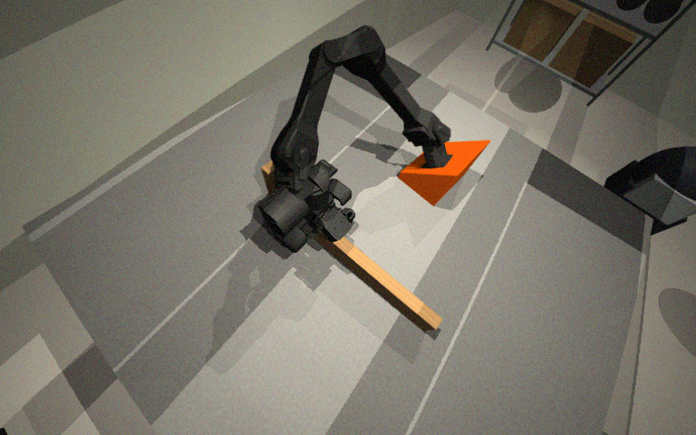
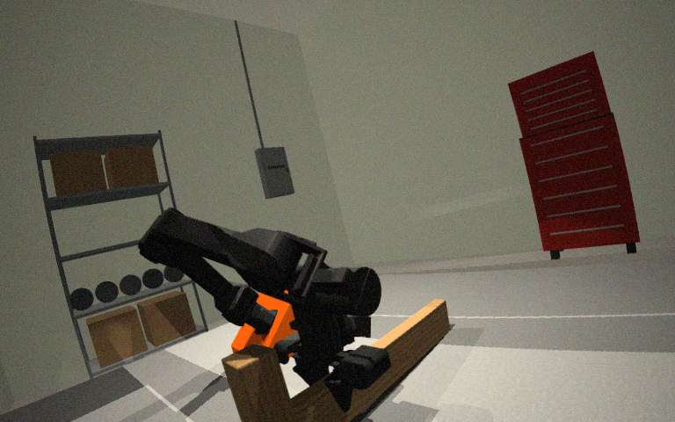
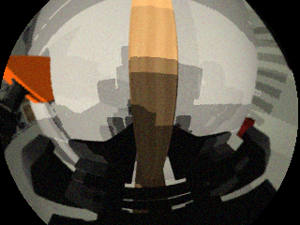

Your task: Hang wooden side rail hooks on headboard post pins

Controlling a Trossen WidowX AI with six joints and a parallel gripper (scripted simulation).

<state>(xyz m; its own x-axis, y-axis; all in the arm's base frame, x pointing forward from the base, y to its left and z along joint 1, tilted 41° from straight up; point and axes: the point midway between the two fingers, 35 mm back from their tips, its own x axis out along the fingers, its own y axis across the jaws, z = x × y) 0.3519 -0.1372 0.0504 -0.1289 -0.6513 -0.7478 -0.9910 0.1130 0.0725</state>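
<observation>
My gripper tip is 11 cm to the left of the wooden headboard post, 4 cm below it and 1 cm past it.
</observation>
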